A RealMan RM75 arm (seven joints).
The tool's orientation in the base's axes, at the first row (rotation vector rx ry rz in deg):
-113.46, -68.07, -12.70
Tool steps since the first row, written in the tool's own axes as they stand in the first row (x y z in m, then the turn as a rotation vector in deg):
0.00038, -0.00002, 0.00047, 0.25, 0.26, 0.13
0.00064, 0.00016, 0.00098, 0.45, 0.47, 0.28
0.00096, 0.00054, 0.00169, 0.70, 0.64, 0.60
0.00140, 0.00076, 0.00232, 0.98, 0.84, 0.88
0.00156, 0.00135, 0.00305, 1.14, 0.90, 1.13
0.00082, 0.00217, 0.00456, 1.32, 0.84, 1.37
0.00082, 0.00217, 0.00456, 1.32, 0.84, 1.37
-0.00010, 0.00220, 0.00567, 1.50, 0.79, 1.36
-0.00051, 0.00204, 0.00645, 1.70, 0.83, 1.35
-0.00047, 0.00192, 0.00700, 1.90, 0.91, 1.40
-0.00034, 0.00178, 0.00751, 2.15, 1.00, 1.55
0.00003, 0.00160, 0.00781, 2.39, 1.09, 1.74
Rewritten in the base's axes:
0.00008, 0.00059, -0.00011, 0.31, 0.20, -0.10
0.00024, 0.00108, -0.00041, 0.56, 0.38, -0.21
0.00055, 0.00170, -0.00093, 0.75, 0.74, -0.39
0.00082, 0.00239, -0.00124, 1.00, 1.07, -0.54
0.00121, 0.00287, -0.00196, 1.08, 1.34, -0.66
0.00111, 0.00325, -0.00379, 1.07, 1.64, -0.69
0.00111, 0.00325, -0.00379, 1.07, 1.64, -0.69
0.00037, 0.00342, -0.00502, 1.13, 1.77, -0.57
-0.00017, 0.00373, -0.00566, 1.27, 1.89, -0.48
-0.00038, 0.00418, -0.00594, 1.43, 2.03, -0.45
-0.00054, 0.00466, -0.00614, 1.61, 2.29, -0.47
-0.00055, 0.00516, -0.00605, 1.76, 2.56, -0.53

